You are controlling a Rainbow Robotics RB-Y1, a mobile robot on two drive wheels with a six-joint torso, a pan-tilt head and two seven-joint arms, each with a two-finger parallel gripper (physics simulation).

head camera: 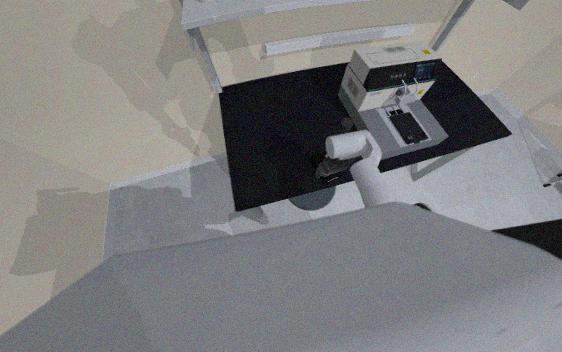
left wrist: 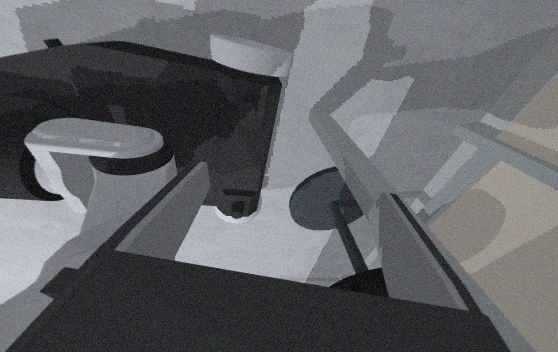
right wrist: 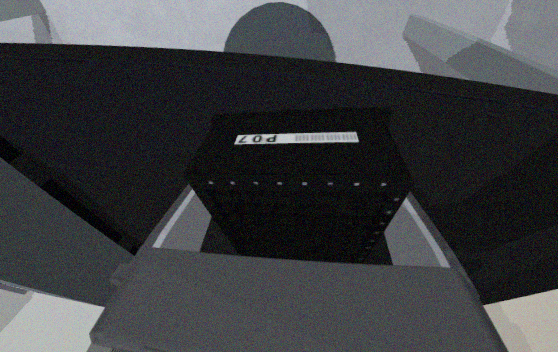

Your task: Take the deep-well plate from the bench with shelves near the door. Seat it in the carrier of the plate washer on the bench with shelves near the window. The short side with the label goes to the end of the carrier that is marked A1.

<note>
The pictures show: the left gripper, the right gripper and a black deep-well plate.
</note>
